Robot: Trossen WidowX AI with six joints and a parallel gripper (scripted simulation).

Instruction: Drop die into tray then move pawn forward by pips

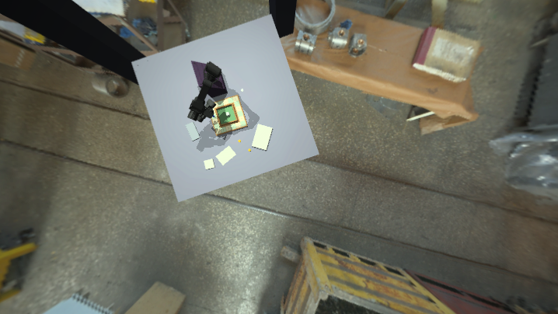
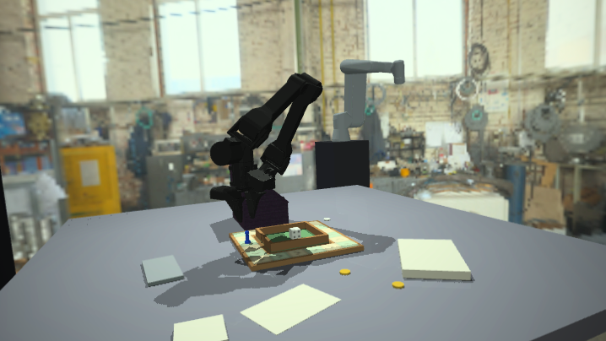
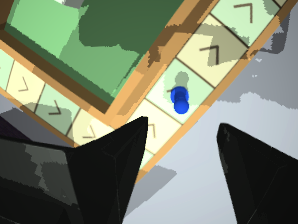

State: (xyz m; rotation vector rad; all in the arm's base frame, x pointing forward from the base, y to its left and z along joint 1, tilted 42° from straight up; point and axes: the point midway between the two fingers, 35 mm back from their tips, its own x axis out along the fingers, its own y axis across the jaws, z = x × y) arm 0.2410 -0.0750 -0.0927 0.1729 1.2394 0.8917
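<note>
Now: gripper tip 50 mm above the blue pawn. The rest, counted from my gripper tip: white die 120 mm to the left, 50 mm below, 30 mm ahead; then grey tile 220 mm to the right, 70 mm below, 60 mm ahead; then small white disc 310 mm to the left, 130 mm behind, 70 mm below.
</note>
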